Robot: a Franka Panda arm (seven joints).
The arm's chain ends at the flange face. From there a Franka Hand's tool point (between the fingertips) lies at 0.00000 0.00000 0.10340 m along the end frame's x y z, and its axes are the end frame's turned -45 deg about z.
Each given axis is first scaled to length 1.
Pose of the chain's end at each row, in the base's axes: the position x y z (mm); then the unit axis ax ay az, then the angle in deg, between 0 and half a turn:
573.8 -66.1 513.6 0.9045 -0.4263 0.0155 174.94
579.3 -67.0 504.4 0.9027 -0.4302 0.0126 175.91
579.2 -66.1 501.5 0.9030 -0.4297 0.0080 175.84
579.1 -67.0 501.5 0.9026 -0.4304 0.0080 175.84
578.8 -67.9 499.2 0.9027 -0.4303 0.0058 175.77
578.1 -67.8 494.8 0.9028 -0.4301 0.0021 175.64
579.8 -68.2 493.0 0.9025 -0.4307 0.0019 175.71
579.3 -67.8 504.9 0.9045 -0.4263 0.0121 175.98
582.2 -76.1 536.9 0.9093 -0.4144 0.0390 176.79
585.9 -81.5 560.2 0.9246 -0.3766 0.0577 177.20
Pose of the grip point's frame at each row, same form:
572.8 -75.7 410.7 0.9989 -0.0477 -0.0026 174.65
578.5 -74.8 401.3 0.9986 -0.0520 -0.0020 175.67
577.5 -73.6 398.4 0.9987 -0.0514 -0.0065 175.81
577.4 -74.5 398.4 0.9986 -0.0522 -0.0065 175.81
576.6 -75.3 396.1 0.9986 -0.0521 -0.0088 175.84
575.1 -75.1 391.7 0.9986 -0.0519 -0.0126 175.88
576.8 -75.3 389.9 0.9985 -0.0525 -0.0126 175.95
578.5 -75.4 401.8 0.9989 -0.0477 -0.0023 175.76
587.1 -84.7 434.0 0.9991 -0.0349 0.0253 175.32
595.0 -90.7 457.6 0.9990 0.0059 0.0440 174.88

